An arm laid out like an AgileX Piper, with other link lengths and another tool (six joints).
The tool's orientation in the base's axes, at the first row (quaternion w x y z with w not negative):
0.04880 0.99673 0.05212 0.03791
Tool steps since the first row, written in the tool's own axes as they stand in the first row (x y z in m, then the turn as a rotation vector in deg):
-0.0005 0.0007 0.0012 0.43 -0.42 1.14
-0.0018 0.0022 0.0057 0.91 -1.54 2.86
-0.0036 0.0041 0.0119 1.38 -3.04 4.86
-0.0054 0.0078 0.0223 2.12 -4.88 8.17
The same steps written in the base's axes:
-0.0003 -0.0009 -0.0012 0.48 0.36 -1.14
-0.0011 -0.0029 -0.0056 0.98 1.36 -2.93
-0.0022 -0.0056 -0.0116 1.46 2.70 -5.03
-0.0028 -0.0104 -0.0217 2.27 4.30 -8.45

